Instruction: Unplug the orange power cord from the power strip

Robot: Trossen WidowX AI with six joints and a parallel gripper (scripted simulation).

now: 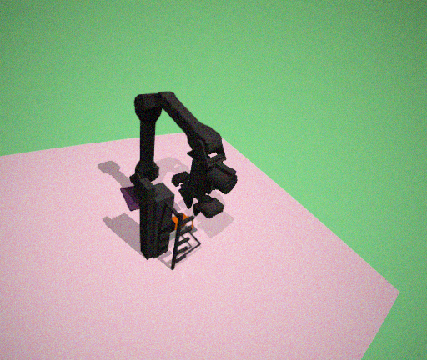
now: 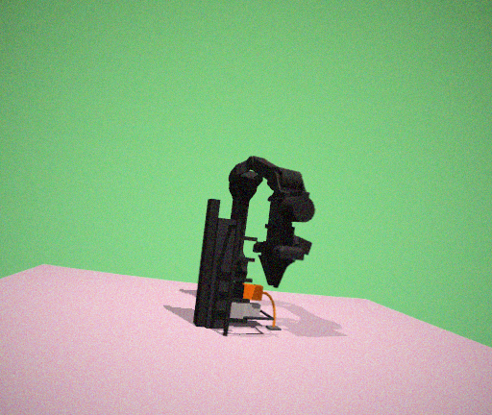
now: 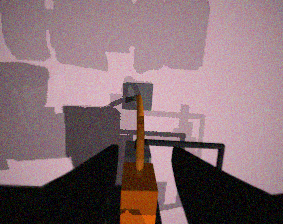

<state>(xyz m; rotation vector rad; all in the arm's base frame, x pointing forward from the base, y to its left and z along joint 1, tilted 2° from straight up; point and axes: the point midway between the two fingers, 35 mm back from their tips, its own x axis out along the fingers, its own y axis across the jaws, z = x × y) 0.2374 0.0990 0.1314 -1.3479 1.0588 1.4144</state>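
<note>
The plug lies 7 cm to the right of my gripper tip, 2 cm ahead of it and 1 cm below it. From my gripper tip the other things lie so: grey pad: 10 cm below, 1 cm to the left, 1 cm behind.
</note>
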